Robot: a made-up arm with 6 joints. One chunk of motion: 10 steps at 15 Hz.
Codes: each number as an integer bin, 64 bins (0 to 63) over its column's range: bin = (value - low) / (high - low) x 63, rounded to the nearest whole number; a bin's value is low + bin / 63 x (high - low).
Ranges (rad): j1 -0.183..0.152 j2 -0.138..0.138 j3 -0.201..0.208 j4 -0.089..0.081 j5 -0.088..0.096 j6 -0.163..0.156
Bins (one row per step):
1: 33 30 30 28 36 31
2: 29 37 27 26 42 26
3: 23 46 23 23 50 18
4: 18 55 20 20 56 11
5: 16 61 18 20 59 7
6: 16 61 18 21 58 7
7: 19 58 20 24 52 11
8: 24 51 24 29 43 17
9: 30 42 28 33 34 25
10: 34 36 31 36 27 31
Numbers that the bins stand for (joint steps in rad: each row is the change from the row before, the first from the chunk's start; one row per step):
1: -0.00752 -0.00657 -0.00624 -0.01344 0.01714 -0.00603
2: -0.02879 0.02410 -0.02571 -0.01884 0.03467 -0.03135
3: -0.06070 0.06352 -0.05168 -0.02694 0.05803 -0.07186
4: -0.08729 0.10295 -0.07116 -0.03503 0.07556 -0.10730
5: -0.09792 0.12924 -0.08414 -0.03503 0.08432 -0.12756
6: -0.09792 0.12924 -0.08414 -0.03233 0.08140 -0.12756
7: -0.08197 0.11610 -0.07116 -0.02424 0.06387 -0.10730
8: -0.05538 0.08543 -0.04519 -0.01075 0.03759 -0.07692
9: -0.02348 0.04600 -0.01922 0.00005 0.01130 -0.03641
10: -0.00221 0.01971 0.00025 0.00814 -0.00914 -0.00603

